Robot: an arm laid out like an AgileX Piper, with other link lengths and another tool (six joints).
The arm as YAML. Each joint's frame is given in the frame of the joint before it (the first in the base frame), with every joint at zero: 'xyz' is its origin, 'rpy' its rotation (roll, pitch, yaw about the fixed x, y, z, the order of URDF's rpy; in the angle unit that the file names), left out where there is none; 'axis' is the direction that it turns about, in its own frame. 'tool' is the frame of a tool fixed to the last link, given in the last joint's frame.
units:
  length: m
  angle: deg
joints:
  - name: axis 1
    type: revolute
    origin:
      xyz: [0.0, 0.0, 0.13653]
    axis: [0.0, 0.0, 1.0]
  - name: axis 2
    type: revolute
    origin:
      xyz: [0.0, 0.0, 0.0]
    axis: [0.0, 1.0, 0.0]
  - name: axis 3
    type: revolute
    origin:
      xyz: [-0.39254, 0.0, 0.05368]
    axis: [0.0, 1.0, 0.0]
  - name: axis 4
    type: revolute
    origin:
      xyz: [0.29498, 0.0, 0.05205]
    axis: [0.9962, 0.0, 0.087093]
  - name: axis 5
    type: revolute
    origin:
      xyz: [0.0, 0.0, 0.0]
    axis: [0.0, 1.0, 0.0]
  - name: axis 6
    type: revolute
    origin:
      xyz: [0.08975, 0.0, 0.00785]
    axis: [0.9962, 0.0, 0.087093]
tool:
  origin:
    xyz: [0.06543, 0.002, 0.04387]
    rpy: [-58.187, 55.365, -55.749]
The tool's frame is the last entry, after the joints.
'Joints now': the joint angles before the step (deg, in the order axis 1, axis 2, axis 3, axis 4, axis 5, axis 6). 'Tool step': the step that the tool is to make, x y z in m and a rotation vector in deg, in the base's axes. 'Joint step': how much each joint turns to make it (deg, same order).
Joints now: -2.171, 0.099, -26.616, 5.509, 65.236, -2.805
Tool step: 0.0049, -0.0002, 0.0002, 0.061, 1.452, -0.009
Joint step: -0.001, 1.558, -0.004, 0.001, -0.102, 0.000
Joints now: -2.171, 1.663, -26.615, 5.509, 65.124, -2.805
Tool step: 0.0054, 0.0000, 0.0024, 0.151, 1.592, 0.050
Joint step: 0.010, 1.976, -0.388, 0.094, 0.008, 0.011
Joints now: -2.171, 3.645, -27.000, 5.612, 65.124, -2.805
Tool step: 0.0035, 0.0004, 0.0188, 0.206, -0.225, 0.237
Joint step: 0.138, 2.562, -2.766, 0.229, -0.015, 0.015
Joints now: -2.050, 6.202, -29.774, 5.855, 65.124, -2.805
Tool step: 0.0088, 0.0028, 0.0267, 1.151, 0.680, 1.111
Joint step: 0.478, 4.511, -4.113, 1.287, 0.319, 0.017
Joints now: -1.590, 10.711, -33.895, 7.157, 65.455, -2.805
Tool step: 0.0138, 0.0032, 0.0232, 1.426, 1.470, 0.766
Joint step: 0.002, 4.959, -3.724, 1.580, 0.276, 0.002
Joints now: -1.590, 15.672, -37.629, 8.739, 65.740, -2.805
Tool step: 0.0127, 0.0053, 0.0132, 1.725, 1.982, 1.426
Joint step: 0.011, 3.904, -2.383, 2.317, 0.592, -0.479
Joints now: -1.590, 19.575, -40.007, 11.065, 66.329, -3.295
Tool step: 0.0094, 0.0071, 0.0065, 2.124, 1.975, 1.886
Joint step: 0.002, 2.775, -1.349, 2.965, 0.776, -0.756
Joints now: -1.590, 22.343, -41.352, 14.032, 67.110, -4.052
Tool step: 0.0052, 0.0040, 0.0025, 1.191, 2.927, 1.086
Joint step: 0.006, 2.169, -1.304, 1.447, 2.164, 0.005
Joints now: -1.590, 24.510, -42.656, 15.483, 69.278, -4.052
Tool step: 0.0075, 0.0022, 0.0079, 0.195, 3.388, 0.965
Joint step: -0.028, 3.129, -2.628, 0.499, 3.021, -0.063
